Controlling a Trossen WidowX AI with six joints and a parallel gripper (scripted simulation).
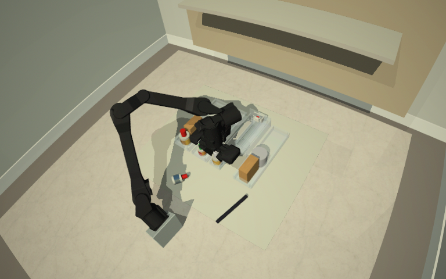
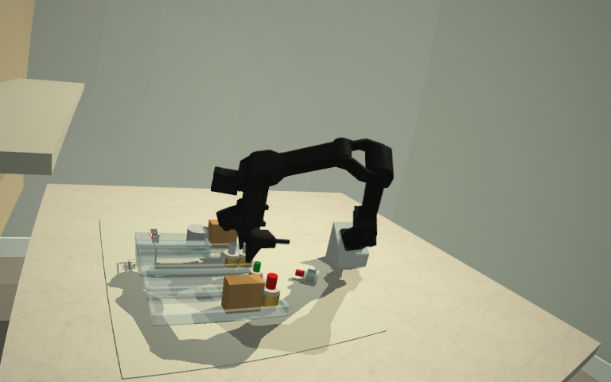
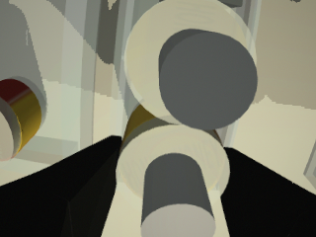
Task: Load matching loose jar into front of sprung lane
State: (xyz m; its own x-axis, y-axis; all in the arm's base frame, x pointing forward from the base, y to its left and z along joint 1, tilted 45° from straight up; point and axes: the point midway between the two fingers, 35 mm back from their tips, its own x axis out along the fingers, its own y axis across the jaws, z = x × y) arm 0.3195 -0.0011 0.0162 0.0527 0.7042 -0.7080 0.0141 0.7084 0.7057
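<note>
Now: the pusher plate 140 mm ahead of my gripper tip, 30 mm to the right of it and 20 mm above it. Round my gripper tip: clear sprung lane: 150 mm ahead, 30 mm to the right, 10 mm below; then grey cylinder: 130 mm to the right, 90 mm ahead; then black bar: 160 mm to the right, 130 mm behind, 20 mm below.
</note>
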